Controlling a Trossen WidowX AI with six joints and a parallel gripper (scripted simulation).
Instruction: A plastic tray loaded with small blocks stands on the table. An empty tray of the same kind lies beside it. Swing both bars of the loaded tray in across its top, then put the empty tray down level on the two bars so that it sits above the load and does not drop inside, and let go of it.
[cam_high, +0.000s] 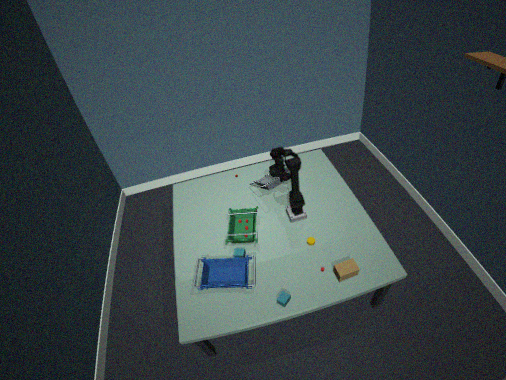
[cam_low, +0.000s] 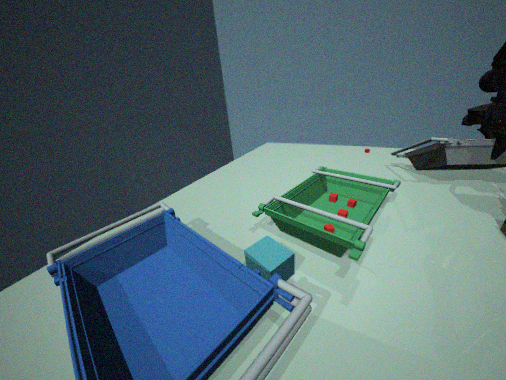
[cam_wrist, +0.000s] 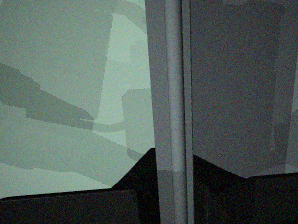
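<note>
Right now my gripper tip is 20 mm short of the grey tray and 80 mm to the left of it. The rest, counted from my gripper tip: brown box: 70 mm behind, 790 mm to the left, 50 mm below; then yellow block: 10 mm ahead, 510 mm to the left, 70 mm below.
</note>
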